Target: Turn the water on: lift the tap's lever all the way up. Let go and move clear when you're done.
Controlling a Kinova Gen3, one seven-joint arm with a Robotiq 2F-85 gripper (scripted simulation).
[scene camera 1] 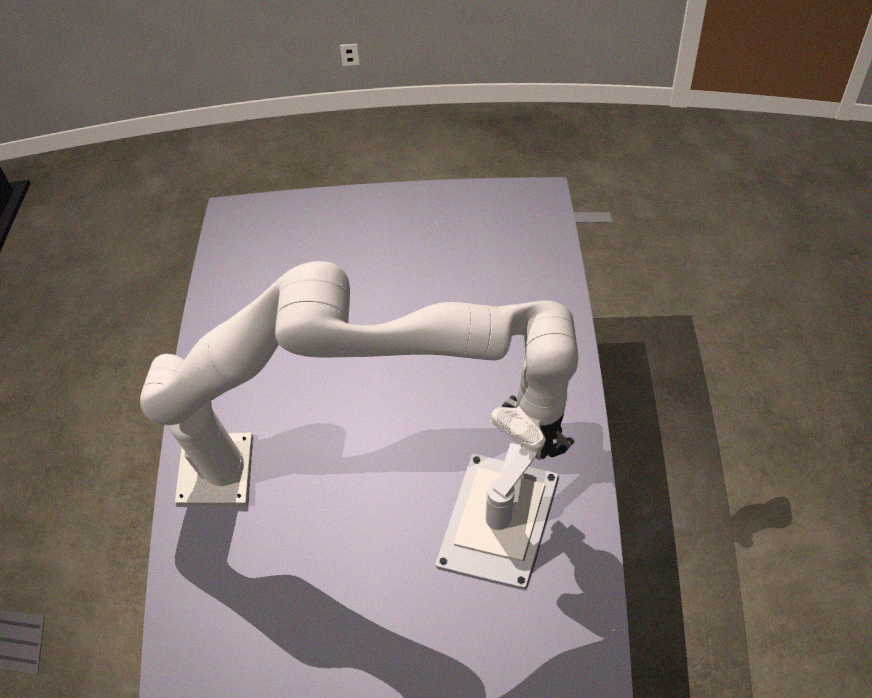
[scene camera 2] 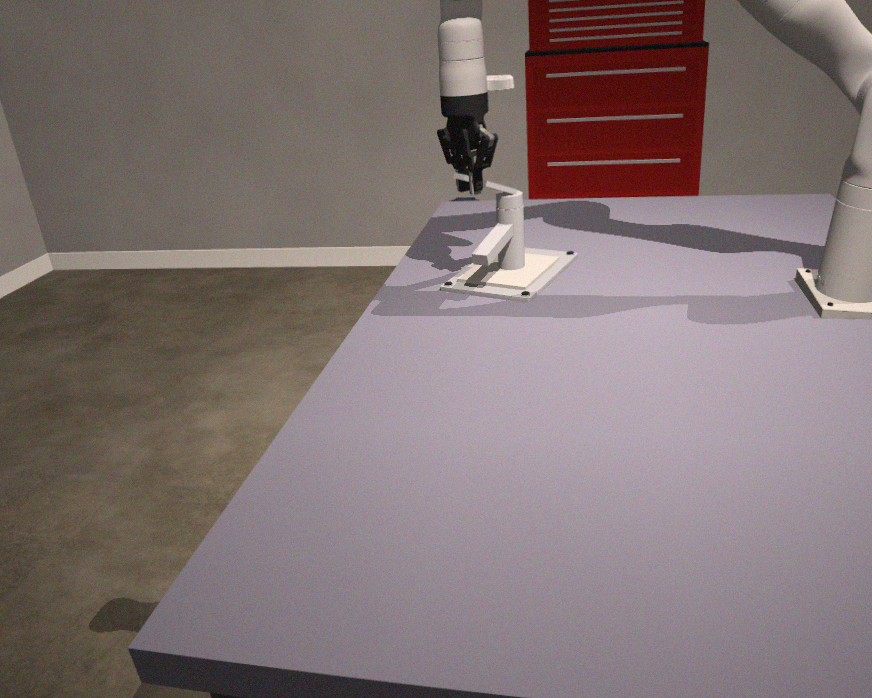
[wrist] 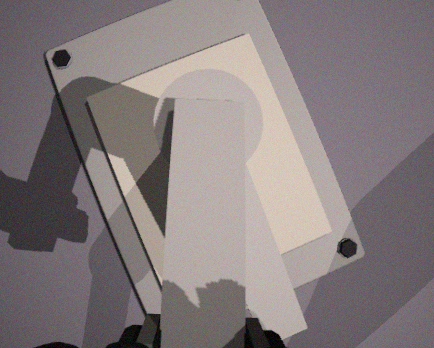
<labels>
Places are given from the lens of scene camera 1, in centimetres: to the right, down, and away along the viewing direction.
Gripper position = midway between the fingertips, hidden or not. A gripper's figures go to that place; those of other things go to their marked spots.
my gripper (scene camera 1: 533, 449): 16, 17, 134
flat lever (scene camera 1: 524, 457): 15, 18, 132
</labels>
